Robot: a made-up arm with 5 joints. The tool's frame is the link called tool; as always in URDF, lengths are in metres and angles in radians. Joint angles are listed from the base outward. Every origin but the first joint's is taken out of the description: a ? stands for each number. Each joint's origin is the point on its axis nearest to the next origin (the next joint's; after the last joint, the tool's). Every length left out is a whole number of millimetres.
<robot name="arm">
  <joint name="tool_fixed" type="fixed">
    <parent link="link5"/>
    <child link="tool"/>
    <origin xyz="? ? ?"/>
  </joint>
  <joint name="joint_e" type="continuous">
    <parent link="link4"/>
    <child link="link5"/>
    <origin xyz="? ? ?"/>
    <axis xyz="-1 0 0"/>
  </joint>
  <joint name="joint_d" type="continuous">
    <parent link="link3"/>
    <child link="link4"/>
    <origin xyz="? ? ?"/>
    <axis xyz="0 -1 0"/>
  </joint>
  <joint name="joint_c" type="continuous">
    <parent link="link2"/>
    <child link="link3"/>
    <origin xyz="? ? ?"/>
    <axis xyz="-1 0 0"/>
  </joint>
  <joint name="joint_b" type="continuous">
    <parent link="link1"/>
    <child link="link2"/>
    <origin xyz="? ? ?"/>
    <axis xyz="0 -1 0"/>
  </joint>
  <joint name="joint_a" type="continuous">
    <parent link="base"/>
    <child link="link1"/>
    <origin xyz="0.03 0 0.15"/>
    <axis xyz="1 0 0"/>
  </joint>
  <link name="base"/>
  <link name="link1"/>
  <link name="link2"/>
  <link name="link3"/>
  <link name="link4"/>
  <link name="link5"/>
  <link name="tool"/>
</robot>
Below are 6 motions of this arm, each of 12 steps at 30 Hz.
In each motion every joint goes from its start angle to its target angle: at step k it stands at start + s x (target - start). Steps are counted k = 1, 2, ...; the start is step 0. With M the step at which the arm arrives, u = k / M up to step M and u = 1 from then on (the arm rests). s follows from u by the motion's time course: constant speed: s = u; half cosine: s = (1 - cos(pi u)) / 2; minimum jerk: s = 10 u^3 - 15 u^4 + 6 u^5.
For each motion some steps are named. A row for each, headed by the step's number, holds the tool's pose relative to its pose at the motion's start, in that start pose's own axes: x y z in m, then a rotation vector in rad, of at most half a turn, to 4 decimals.
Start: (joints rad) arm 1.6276 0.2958 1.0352 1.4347 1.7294
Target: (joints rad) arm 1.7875 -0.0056 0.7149 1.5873 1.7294
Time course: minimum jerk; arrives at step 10
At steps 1, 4, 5, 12:
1: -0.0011 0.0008 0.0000 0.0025 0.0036 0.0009
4: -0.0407 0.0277 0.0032 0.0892 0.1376 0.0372
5: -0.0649 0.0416 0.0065 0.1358 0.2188 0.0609
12: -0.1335 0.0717 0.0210 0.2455 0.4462 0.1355

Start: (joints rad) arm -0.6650 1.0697 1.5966 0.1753 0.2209
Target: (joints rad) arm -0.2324 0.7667 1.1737 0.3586 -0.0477
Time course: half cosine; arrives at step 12
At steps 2, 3, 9, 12:
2: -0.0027 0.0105 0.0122 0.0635 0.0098 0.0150
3: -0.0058 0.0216 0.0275 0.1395 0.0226 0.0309
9: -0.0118 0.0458 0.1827 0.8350 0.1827 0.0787
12: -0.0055 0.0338 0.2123 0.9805 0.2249 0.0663

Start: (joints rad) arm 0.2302 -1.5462 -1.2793 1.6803 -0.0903
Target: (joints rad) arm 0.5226 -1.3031 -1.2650 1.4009 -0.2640
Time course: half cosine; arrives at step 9
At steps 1, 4, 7, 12:
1: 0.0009 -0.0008 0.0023 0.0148 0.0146 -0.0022
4: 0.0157 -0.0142 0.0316 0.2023 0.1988 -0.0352
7: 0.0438 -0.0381 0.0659 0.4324 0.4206 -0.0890
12: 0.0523 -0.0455 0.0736 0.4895 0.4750 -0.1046

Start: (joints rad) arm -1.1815 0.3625 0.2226 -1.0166 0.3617
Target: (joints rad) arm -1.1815 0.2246 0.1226 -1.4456 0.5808
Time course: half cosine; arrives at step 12
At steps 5, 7, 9, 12:
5: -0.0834 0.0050 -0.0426 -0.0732 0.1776 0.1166
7: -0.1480 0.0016 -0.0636 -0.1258 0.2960 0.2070
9: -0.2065 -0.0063 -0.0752 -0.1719 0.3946 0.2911
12: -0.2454 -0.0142 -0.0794 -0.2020 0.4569 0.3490

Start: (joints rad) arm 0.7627 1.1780 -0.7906 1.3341 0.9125
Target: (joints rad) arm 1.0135 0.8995 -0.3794 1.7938 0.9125
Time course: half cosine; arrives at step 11
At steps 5, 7, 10, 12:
5: 0.0971 -0.0456 0.0085 -0.1676 -0.1874 -0.0674
7: 0.1548 -0.0679 0.0278 -0.2590 -0.3072 -0.0907
10: 0.2068 -0.0817 0.0535 -0.3331 -0.4204 -0.0993
12: 0.2105 -0.0824 0.0556 -0.3380 -0.4286 -0.0994

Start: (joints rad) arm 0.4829 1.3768 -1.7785 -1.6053 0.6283
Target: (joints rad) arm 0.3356 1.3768 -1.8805 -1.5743 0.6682
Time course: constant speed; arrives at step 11
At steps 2, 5, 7, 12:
2: -0.0099 0.0087 -0.0067 -0.0020 0.0082 0.0228
5: -0.0252 0.0216 -0.0161 -0.0040 0.0199 0.0569
7: -0.0357 0.0302 -0.0220 -0.0047 0.0275 0.0796
12: -0.0575 0.0473 -0.0327 -0.0043 0.0420 0.1247

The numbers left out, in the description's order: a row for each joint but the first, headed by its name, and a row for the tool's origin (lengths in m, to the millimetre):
tool: 0 0.31 -0.11
joint_e: 0.16 0 -0.08
joint_d: 0 -0.18 -0.09
joint_c: -0.26 0 0.01
joint_b: 0 0.14 0.15

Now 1 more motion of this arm.
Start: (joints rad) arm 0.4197 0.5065 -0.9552 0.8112 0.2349
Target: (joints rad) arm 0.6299 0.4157 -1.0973 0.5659 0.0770
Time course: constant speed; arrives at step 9
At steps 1, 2, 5, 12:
1: 0.0017 0.0073 0.0056 0.0324 0.0313 -0.0300
2: 0.0040 0.0145 0.0117 0.0659 0.0619 -0.0601
5: 0.0142 0.0360 0.0324 0.1732 0.1494 -0.1509
12: 0.0357 0.0617 0.0653 0.3311 0.2556 -0.2725

